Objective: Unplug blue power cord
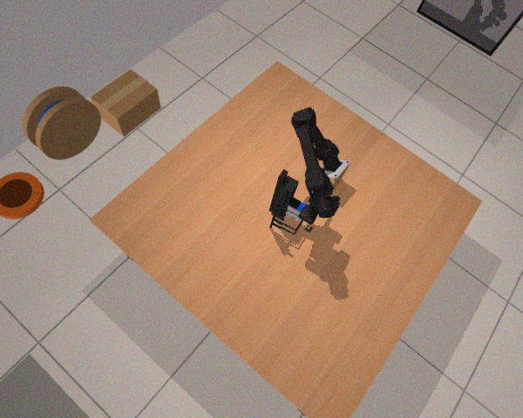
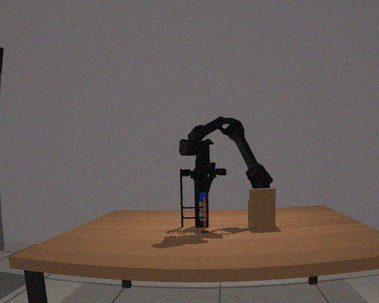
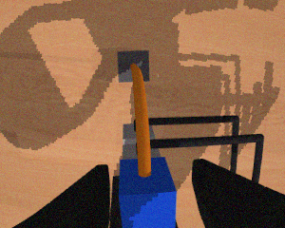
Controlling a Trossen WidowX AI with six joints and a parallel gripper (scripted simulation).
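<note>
My gripper tip is 10 mm short of the blue plug, 50 mm to the left of it and 10 mm above it.
</note>
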